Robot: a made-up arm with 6 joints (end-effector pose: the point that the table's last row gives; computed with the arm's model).
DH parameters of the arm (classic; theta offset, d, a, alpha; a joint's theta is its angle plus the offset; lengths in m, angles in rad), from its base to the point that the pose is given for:
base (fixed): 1.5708 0.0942 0 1.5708
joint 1: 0 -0.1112 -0.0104 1.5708
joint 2: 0 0.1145 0.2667 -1.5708
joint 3: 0 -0.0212 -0.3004 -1.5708
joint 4: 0 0.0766 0.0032 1.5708
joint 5: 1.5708 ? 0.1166 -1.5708
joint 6: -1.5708 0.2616 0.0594 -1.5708
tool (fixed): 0 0.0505 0 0
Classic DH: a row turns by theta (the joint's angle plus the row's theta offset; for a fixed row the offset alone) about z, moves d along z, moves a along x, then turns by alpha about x.
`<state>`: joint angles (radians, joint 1 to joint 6).
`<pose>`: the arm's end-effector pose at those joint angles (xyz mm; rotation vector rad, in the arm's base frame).
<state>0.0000 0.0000 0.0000 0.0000 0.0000 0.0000</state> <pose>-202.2 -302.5 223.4 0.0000 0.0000 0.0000</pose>
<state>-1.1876 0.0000 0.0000 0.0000 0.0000 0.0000</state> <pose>-202.2 6.7 423.1 -1.1876 0.0000 0.0000</pose>
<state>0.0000 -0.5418 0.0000 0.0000 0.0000 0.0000</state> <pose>-38.5 -307.6 223.4 0.0000 0.0000 0.5418</pose>
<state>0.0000 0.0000 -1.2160 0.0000 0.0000 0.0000</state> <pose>-202.2 290.7 588.4 -1.2160 0.0000 0.0000</pose>
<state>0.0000 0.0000 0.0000 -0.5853 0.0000 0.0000</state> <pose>-333.3 -220.9 223.4 0.0000 0.0000 -0.5853</pose>
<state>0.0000 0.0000 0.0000 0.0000 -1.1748 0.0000</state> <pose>-202.2 12.4 362.1 -1.1748 0.0000 0.0000</pose>
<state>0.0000 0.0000 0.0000 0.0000 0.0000 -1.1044</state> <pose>-189.8 -302.5 142.6 0.0000 1.1044 0.0000</pose>
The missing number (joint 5, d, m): -0.1292
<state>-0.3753 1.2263 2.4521 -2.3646 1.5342 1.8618</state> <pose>281.1 117.5 41.8 0.3041 -1.1093 2.3087</pose>
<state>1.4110 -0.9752 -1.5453 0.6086 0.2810 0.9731</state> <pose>-454.8 -467.5 442.1 0.2347 -1.7182 0.8374</pose>
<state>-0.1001 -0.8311 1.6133 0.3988 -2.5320 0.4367</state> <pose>-415.2 -68.5 -55.7 -0.6568 -1.0801 0.7847</pose>
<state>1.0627 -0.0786 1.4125 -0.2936 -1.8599 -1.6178</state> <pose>-167.4 149.3 -80.6 0.2875 1.7469 0.6747</pose>
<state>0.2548 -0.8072 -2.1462 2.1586 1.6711 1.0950</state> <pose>-176.6 242.7 441.7 -0.6316 0.6568 0.3943</pose>
